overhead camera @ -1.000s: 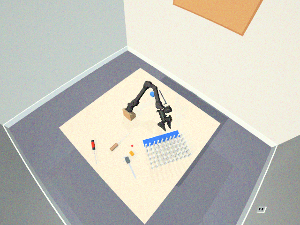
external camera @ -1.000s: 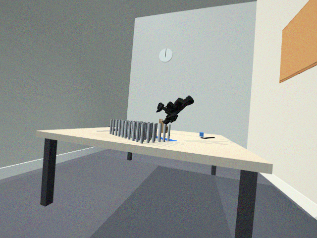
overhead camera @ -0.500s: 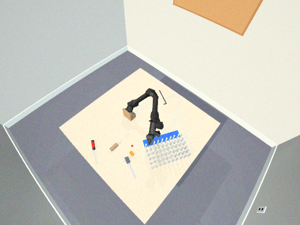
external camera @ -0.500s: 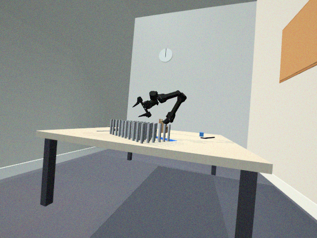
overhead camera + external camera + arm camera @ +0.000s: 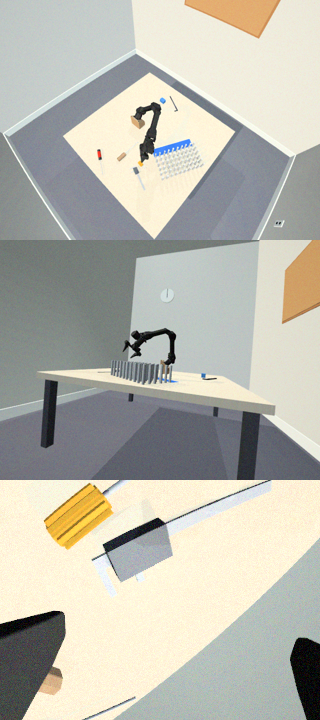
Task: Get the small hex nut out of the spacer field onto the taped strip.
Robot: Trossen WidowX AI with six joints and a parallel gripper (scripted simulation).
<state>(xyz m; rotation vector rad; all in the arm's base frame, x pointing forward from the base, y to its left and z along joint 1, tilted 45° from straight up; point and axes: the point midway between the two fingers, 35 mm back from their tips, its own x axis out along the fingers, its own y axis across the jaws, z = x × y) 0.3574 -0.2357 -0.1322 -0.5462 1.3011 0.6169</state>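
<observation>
Right now my gripper tip is 190 mm past the wooden-handled pick, 150 mm above it and 20 mm to the right of it. Round my gripper tip: orange piece: 150 mm below, 10 mm to the right; red piece: 150 mm below, 70 mm behind, 50 mm to the left; blue taped strip: 330 mm to the left, 160 mm below, 100 mm ahead.
</observation>
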